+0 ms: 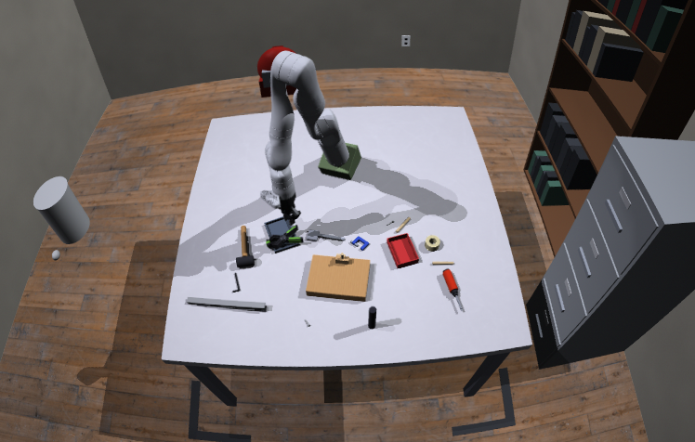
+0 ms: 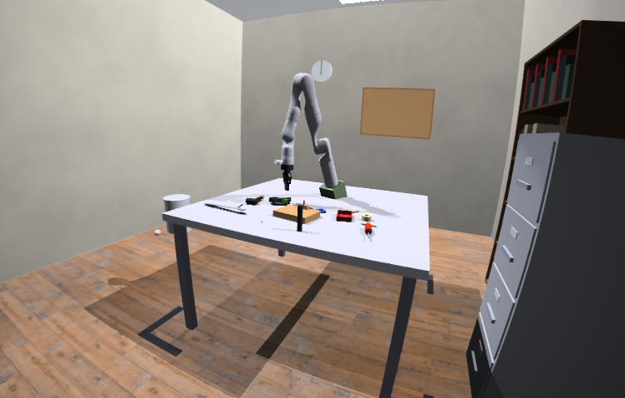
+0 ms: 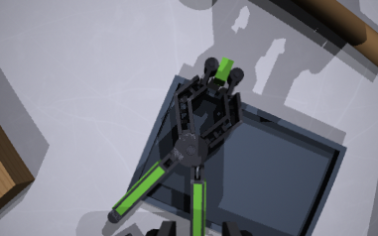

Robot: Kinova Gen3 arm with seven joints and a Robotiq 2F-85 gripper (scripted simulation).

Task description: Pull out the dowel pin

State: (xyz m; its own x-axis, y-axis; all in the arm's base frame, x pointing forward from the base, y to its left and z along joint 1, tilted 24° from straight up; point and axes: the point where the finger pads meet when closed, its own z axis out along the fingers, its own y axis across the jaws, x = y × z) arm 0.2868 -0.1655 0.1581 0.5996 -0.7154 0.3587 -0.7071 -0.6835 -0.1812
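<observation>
The dark grey tray is 1 cm behind my hand, 4 cm to the right of it and 10 cm below it. From my hand the other things lie so: round dowel pin: 15 cm ahead, 18 cm to the left, 4 cm below; grey t-shaped tool: 2 cm ahead, 11 cm to the left, 10 cm below; wooden block: 15 cm ahead, 18 cm to the left, 6 cm below.
</observation>
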